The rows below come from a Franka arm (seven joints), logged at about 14 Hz.
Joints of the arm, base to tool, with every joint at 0 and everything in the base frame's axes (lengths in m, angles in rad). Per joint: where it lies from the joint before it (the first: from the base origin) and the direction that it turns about. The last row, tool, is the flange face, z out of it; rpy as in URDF.
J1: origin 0 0 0.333 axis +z
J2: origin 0 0 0 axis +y
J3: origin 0 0 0.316 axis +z
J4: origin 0.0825 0 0 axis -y
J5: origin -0.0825 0 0.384 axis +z
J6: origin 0 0 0 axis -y
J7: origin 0.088 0 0 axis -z
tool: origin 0 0 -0.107 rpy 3.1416 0 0
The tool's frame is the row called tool.
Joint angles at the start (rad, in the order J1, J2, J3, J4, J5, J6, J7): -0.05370, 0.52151, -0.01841, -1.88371, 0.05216, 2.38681, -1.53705
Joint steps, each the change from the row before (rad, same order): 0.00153, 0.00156, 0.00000, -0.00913, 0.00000, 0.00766, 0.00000; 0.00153, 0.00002, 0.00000, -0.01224, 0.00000, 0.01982, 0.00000; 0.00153, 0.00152, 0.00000, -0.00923, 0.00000, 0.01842, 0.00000; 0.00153, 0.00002, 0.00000, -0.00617, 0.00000, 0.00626, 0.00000; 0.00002, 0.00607, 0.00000, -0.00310, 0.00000, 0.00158, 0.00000; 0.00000, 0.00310, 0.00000, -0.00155, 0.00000, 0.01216, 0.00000; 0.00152, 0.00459, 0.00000, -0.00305, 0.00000, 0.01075, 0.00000; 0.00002, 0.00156, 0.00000, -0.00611, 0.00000, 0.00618, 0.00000; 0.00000, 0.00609, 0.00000, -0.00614, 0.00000, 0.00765, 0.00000; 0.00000, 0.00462, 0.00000, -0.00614, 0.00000, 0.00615, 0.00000; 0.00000, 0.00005, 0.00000, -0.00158, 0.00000, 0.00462, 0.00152; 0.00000, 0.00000, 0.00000, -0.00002, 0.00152, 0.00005, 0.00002
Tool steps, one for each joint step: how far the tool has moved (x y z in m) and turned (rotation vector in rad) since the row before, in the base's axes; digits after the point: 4 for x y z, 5 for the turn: -0.0024, 0.0010, -0.0040, -0.00011, 0.00305, 0.00125; -0.0020, 0.0009, -0.0032, -0.00128, -0.00747, 0.00092; -0.0013, 0.0009, -0.0030, -0.00126, -0.00758, 0.00099; -0.0014, 0.0010, -0.0019, -0.00025, -0.00005, 0.00132; -0.0016, 0.0001, -0.0049, 0.00032, 0.00759, -0.00005; 0.0004, -0.0001, -0.0015, -0.00101, -0.00745, -0.00030; -0.0004, 0.0009, -0.0031, -0.00070, -0.00306, 0.00124; -0.0017, 0.0001, -0.0028, -0.00018, 0.00151, -0.00018; -0.0022, 0.0001, -0.0055, -0.00013, 0.00460, -0.00023; -0.0022, 0.0001, -0.0047, -0.00004, 0.00463, -0.00019; -0.0001, 0.0000, -0.0002, -0.00039, -0.00293, -0.00163; 0.0000, 0.0000, 0.0000, 0.00090, -0.00010, -0.00124
